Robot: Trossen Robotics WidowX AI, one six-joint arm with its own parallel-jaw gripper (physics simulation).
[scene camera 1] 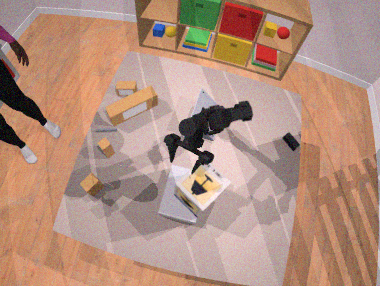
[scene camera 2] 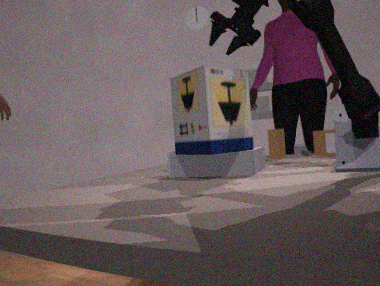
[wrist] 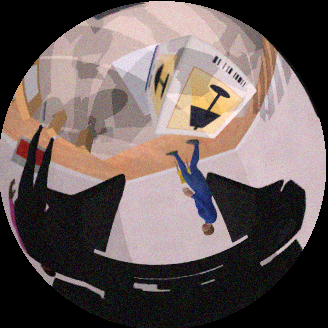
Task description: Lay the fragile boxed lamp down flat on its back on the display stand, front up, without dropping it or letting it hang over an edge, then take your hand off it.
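Places are measured from the arm's base along level axes (x back, y left, z down), in millimetres.
Pixels of known places: gripper, fingertip midpoint: (scene camera 1: pixel 181 168) (scene camera 2: pixel 218 50) (wrist: pixel 166 177); arm's base at its link origin: (scene camera 2: pixel 365 129).
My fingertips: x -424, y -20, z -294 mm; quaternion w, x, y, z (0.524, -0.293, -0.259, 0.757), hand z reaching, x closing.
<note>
For each thing: its top centre in the pictures, then the offset to it from my fingertips. Level surfaces: height alone.
- boxed lamp at its top centre: (wrist: pixel 211 104) (scene camera 2: pixel 208 74) (scene camera 1: pixel 203 183) dy +101, dx -5, dz +96 mm
- long wooden block at its top centre: (scene camera 1: pixel 131 100) dy -400, dx +386, dz +290 mm
- black block at its top centre: (scene camera 1: pixel 292 140) dy +589, dx +479, dz +365 mm
- mat at its surface level: dz +400 mm
The boxed lamp (scene camera 1: pixel 202 188) (scene camera 2: pixel 212 107) (wrist: pixel 200 95) stands on end on the pale display stand (scene camera 1: pixel 169 202) (scene camera 2: pixel 215 166) (wrist: pixel 131 72), with its blue band at the bottom against the stand. Lamp pictures show on two side faces in the scene camera 2 view, and another shows on its top face in the scene camera 1 view. A strip of the stand shows beside the box. My gripper (scene camera 1: pixel 183 166) (scene camera 2: pixel 220 49) (wrist: pixel 166 177) is open and empty, above the box and apart from it. The box's far faces are hidden in the scene camera 2 view.
The arm's pale base (scene camera 1: pixel 202 100) (scene camera 2: pixel 356 155) is behind the stand. A long wooden block (scene camera 1: pixel 119 112), small wooden blocks (scene camera 1: pixel 106 147) (scene camera 1: pixel 91 184) and a black block (scene camera 1: pixel 291 141) lie on the mat (scene camera 1: pixel 240 240). A toy shelf (scene camera 1: pixel 210 57) stands at the back.
</note>
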